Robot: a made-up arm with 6 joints.
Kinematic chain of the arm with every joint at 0, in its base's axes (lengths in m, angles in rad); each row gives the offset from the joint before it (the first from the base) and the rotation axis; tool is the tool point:
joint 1: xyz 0 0 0.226 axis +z
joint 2: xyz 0 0 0 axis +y
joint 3: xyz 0 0 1.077 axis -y
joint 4: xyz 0 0 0 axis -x
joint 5: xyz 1.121 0 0 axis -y
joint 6: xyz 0 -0.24 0 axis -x
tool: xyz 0 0 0
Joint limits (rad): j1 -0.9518..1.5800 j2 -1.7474..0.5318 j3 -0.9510..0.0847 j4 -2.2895..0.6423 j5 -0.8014..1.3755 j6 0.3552..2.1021
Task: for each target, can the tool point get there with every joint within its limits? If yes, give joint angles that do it. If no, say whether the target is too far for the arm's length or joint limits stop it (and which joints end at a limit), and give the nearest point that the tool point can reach.
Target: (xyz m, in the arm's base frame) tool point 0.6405 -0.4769 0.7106
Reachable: yes | joints -0.3354 -0.1883 -0.7123 -0.0603 0.8623 1.6250
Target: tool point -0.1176 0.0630 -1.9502
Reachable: no: joint limits stop it (at a limit: joint 1, joint 2, joint 3) | nearest point -0.0406 0.4081 0.0168 | short by 1.998 m
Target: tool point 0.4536 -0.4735 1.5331
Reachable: yes | joints -0.4660 -0.4384 -0.2260 0.4197 -0.2817 1.2498
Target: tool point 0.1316 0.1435 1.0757
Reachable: yes | joints 0.3071 -1.0442 -0.5775 -1.9871 -0.5563 0.4919
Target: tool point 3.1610 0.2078 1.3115
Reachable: no: too far | nearest point 1.6270 0.1070 0.7992 | short by 1.620 m
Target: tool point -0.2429 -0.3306 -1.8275
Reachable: no: joint limits stop it (at a limit: joint 1, joint 2, joint 3) | nearest point 0.1564 -0.4256 0.0193 | short by 1.892 m
